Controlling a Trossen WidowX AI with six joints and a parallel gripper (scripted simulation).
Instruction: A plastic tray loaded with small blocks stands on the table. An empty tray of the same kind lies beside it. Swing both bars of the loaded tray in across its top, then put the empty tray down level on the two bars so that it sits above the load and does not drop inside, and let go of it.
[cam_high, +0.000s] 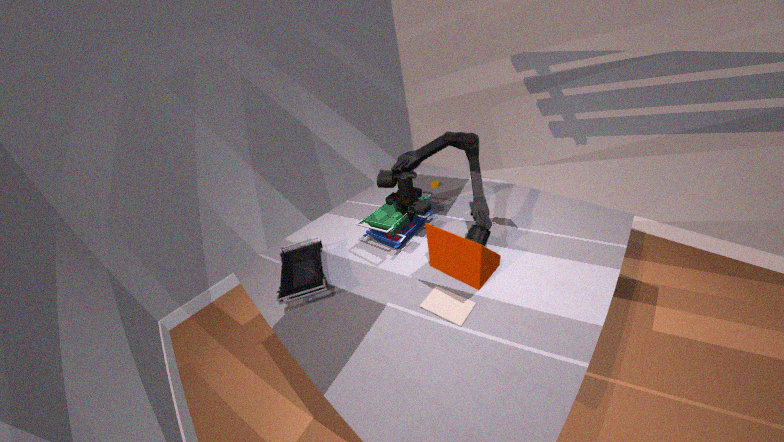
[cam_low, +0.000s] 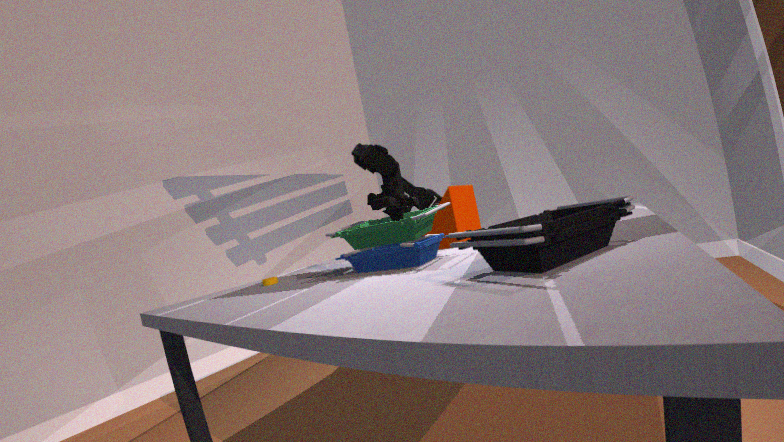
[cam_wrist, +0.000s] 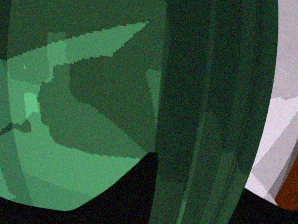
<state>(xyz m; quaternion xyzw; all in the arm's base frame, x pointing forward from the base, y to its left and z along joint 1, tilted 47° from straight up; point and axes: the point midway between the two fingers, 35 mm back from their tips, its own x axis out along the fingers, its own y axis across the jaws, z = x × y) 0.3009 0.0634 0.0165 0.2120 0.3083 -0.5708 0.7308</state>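
Right now my gripper tip is 60 mm short of the green tray, 10 mm to the right of it and 30 mm below it. Round my gripper tip: beige flat card: 360 mm behind, 170 mm to the left, 90 mm below; then yellow block: 240 mm ahead, 400 mm to the right, 80 mm below.
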